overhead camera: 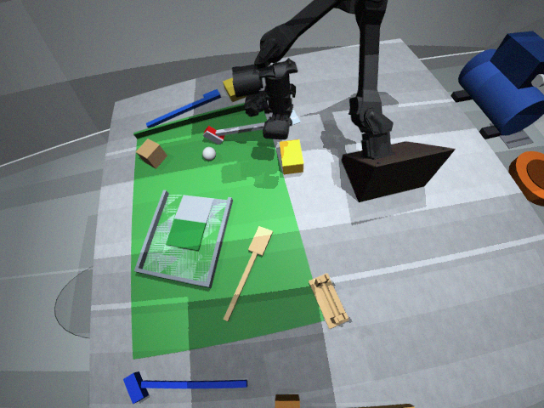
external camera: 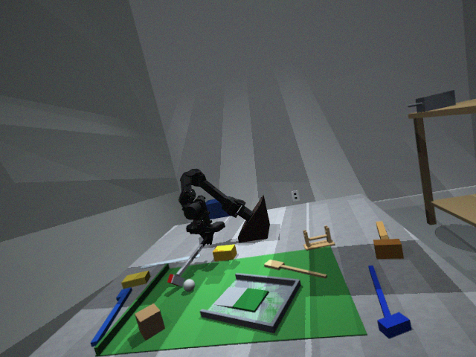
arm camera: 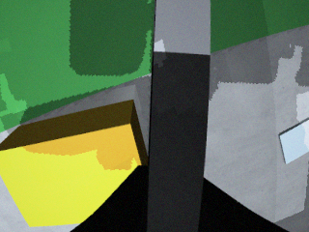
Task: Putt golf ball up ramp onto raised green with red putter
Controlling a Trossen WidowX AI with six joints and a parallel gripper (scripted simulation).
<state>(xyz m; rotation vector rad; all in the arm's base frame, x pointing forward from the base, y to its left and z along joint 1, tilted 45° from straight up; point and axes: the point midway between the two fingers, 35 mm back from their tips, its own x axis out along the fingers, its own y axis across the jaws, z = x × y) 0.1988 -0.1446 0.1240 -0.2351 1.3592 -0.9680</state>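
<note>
The yellow block lies 6 cm to the left of my gripper tip, 5 cm below it and 1 cm behind it. The rest, counted from my gripper tip: red putter: 11 cm ahead, 5 cm to the right; wooden paddle: 32 cm to the left, 19 cm ahead, 7 cm below; white golf ball: 23 cm ahead, 5 cm to the right, 5 cm below.
</note>
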